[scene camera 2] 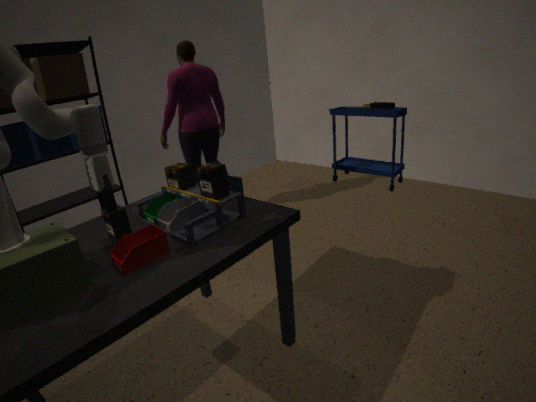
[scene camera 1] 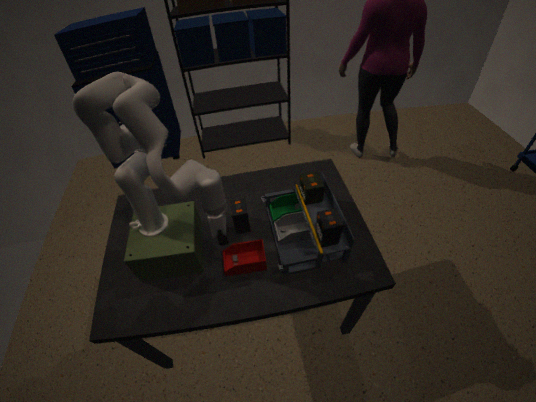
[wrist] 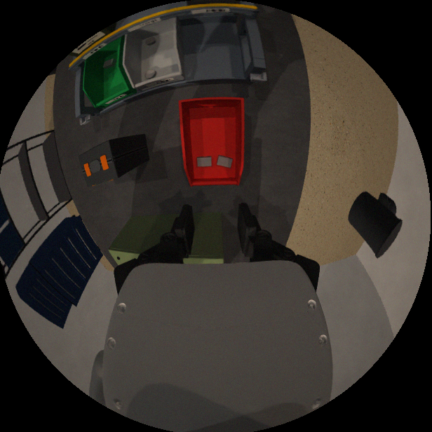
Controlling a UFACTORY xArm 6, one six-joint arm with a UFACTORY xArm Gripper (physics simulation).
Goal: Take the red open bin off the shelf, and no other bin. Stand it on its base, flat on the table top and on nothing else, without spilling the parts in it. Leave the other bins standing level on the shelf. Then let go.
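Where they show: gripper, between the fingertips: (scene camera 2: 109, 210) (scene camera 1: 223, 238); arm's base, origin of its link: (scene camera 2: 10, 246) (scene camera 1: 153, 225).
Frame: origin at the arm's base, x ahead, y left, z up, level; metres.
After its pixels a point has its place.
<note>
The red open bin (scene camera 1: 244, 258) @(x 0.309, y -0.202, z -0.151 m) (scene camera 2: 141, 250) @(x 0.284, y -0.267, z -0.101 m) (wrist: 212, 135) stands upright on its base on the table top (scene camera 1: 225, 305) @(x 0.174, y -0.368, z -0.154 m) (scene camera 2: 150, 280) @(x 0.232, y -0.349, z -0.154 m), apart from the shelf. Two small grey parts lie inside it near its low front end. My gripper (scene camera 1: 223, 239) @(x 0.252, y -0.211, z 0.042 m) (scene camera 2: 106, 192) (wrist: 215, 215) is open and empty, raised above the table, clear of the bin on the side towards the arm's base. The green bin (scene camera 1: 286, 206) @(x 0.585, y -0.020, z -0.143 m) (scene camera 2: 160, 206) @(x 0.588, y -0.016, z -0.115 m) (wrist: 106, 75) and the grey bin (scene camera 1: 292, 226) @(x 0.560, y -0.137, z -0.145 m) (scene camera 2: 180, 215) @(x 0.517, y -0.216, z -0.094 m) (wrist: 154, 55) stand level side by side on the shelf (scene camera 1: 300, 257) @(x 0.499, y -0.336, z -0.068 m) (scene camera 2: 190, 234) @(x 0.434, y -0.341, z -0.107 m) (wrist: 215, 65).
A black box with orange marks (scene camera 1: 240, 220) @(x 0.347, y -0.075, z -0.061 m) (scene camera 2: 117, 224) @(x 0.336, y -0.072, z -0.071 m) (wrist: 120, 156) stands on the table beside the red bin. Two similar boxes (scene camera 1: 312, 188) @(x 0.656, y -0.123, z 0.041 m) (scene camera 1: 330, 229) @(x 0.608, y -0.345, z 0.059 m) stand on the shelf behind the yellow rail. The green base block (scene camera 1: 162, 235) @(x 0.028, y -0.070, z 0.002 m) (scene camera 2: 40, 260) @(x 0.025, y -0.173, z -0.013 m) (wrist: 205, 235) carries the arm.
</note>
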